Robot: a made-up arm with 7 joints.
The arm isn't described. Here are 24 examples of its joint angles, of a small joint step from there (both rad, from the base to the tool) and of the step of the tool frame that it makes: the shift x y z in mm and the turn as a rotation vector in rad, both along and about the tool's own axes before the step.
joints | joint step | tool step
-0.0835 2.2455 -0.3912 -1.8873 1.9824 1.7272 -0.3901 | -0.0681 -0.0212 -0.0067 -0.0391 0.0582 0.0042 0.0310 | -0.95 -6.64 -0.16 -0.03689 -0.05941 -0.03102
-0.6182 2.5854 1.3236 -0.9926 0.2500 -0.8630 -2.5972 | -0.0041 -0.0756 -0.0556 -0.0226 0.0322 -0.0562 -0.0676 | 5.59 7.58 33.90 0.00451 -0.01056 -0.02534
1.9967 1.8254 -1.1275 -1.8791 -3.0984 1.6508 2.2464 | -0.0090 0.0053 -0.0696 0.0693 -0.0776 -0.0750 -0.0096 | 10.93 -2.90 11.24 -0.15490 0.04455 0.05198
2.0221 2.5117 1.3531 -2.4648 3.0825 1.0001 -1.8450 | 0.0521 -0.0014 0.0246 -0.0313 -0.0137 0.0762 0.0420 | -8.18 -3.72 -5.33 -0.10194 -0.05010 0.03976
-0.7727 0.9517 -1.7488 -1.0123 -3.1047 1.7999 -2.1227 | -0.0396 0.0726 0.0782 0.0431 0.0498 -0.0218 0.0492 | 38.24 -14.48 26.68 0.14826 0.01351 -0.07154
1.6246 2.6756 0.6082 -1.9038 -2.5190 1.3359 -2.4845 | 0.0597 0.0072 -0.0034 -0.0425 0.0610 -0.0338 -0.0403 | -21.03 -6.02 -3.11 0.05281 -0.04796 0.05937
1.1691 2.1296 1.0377 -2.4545 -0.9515 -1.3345 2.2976 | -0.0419 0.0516 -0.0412 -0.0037 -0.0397 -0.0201 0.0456 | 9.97 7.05 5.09 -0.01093 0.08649 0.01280
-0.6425 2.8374 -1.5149 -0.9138 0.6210 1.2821 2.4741 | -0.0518 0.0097 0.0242 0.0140 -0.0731 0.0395 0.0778 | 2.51 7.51 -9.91 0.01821 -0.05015 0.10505
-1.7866 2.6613 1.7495 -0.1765 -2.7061 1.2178 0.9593 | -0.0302 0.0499 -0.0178 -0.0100 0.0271 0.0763 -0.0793 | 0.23 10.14 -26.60 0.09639 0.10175 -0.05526
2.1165 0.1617 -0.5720 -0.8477 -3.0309 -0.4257 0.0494 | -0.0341 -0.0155 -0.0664 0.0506 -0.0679 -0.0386 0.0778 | -8.16 8.82 -4.49 -0.01420 -0.05545 -0.05317
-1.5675 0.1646 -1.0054 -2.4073 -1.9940 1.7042 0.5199 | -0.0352 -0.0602 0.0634 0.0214 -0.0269 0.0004 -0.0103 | 11.60 -18.14 -1.86 0.08131 0.02123 0.02360
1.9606 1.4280 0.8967 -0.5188 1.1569 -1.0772 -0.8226 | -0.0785 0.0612 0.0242 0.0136 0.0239 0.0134 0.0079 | 18.85 -11.25 -27.54 0.09414 0.01389 0.08295
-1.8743 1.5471 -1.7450 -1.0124 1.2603 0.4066 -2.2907 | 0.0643 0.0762 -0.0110 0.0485 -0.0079 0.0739 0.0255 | 9.20 -46.34 8.37 -0.19901 -0.05322 0.04696
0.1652 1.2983 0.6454 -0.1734 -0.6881 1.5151 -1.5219 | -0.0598 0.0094 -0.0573 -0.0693 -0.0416 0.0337 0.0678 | -12.23 3.61 25.40 0.05742 0.04493 0.12240
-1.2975 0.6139 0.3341 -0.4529 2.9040 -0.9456 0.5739 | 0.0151 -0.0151 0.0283 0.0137 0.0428 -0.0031 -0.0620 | 9.70 -0.31 -6.56 0.03195 -0.06063 -0.02567
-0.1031 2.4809 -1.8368 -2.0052 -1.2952 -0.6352 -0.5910 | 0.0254 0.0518 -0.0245 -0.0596 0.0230 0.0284 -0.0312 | 12.48 14.06 7.93 0.02410 0.00197 0.00800
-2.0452 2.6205 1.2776 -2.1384 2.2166 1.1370 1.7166 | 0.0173 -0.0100 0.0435 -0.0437 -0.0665 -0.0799 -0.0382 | -6.10 3.37 -1.81 -0.08982 -0.03078 -0.11475
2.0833 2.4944 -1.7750 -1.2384 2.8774 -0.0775 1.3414 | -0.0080 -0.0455 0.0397 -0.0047 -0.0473 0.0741 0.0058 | -16.48 9.09 -13.38 0.09324 0.08223 -0.02806
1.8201 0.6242 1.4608 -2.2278 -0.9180 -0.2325 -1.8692 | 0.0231 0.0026 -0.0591 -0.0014 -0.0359 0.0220 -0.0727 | 1.68 5.29 -0.76 0.04268 -0.02768 -0.07759
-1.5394 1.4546 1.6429 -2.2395 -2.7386 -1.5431 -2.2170 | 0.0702 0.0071 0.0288 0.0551 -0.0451 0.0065 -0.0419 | 5.17 1.84 -7.40 0.07119 -0.00552 -0.06887
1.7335 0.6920 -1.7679 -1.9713 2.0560 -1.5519 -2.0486 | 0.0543 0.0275 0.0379 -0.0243 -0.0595 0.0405 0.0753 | -5.21 3.22 12.59 0.00038 -0.01932 0.09756
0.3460 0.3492 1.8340 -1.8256 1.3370 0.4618 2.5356 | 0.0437 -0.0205 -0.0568 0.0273 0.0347 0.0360 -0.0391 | 2.72 -5.52 4.86 0.04849 -0.09873 -0.02691
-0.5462 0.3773 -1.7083 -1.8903 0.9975 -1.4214 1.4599 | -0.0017 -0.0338 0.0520 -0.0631 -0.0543 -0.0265 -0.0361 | -5.67 8.72 -18.59 -0.12955 0.06767 0.00608
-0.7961 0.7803 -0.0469 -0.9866 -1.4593 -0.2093 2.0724 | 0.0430 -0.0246 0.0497 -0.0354 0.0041 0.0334 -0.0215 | -11.62 -1.89 8.97 0.03858 -0.02793 0.02092
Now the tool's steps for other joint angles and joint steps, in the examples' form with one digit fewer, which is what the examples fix.
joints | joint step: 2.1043 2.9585 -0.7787 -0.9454 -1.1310 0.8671 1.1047 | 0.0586 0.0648 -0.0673 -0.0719 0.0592 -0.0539 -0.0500
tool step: 9.3 17.2 -10.4 -0.0642 -0.1157 -0.0627
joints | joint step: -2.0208 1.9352 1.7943 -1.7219 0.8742 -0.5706 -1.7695 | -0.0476 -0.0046 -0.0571 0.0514 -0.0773 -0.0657 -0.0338
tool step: -4.9 -5.1 5.9 0.0239 -0.0104 -0.1175
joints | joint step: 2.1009 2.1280 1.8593 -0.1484 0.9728 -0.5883 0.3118 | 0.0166 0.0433 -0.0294 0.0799 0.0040 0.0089 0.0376
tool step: -5.9 -10.1 2.6 0.0115 0.0464 -0.0071
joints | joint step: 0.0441 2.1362 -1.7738 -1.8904 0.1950 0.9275 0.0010 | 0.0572 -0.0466 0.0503 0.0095 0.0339 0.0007 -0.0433
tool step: 14.3 4.0 -6.3 -0.0245 -0.0310 -0.0475
